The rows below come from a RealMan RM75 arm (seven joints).
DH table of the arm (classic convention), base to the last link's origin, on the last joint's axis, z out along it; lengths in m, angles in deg. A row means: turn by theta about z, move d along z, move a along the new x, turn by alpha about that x. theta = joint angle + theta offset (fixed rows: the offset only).
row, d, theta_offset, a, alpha
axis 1, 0.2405, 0, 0, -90
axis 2, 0, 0, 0, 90
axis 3, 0.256, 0, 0, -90
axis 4, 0, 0, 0, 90
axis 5, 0.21, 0, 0, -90
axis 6, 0, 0, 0, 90
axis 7, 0.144, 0, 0, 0
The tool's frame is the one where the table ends.
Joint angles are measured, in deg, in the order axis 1, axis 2, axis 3, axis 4, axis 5, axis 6, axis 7. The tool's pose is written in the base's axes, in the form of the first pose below.
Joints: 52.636, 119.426, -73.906, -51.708, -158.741, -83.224, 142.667
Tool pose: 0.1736 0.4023 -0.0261 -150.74 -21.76 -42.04
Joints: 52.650, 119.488, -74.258, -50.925, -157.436, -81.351, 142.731
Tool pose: 0.1724 0.4041 -0.0305 -151.21 -20.36 -41.46
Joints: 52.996, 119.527, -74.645, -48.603, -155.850, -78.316, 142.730
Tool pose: 0.1735 0.4067 -0.0379 -151.69 -18.75 -41.23
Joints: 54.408, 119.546, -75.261, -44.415, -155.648, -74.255, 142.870
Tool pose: 0.1767 0.4117 -0.0465 -150.81 -18.34 -41.21
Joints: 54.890, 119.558, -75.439, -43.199, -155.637, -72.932, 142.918
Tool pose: 0.1772 0.4136 -0.0489 -150.43 -18.15 -41.08
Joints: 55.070, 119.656, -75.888, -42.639, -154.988, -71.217, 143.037
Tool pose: 0.1754 0.4159 -0.0519 -150.26 -17.16 -40.48
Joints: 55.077, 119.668, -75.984, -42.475, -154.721, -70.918, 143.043
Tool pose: 0.1753 0.4160 -0.0528 -150.35 -16.94 -40.44
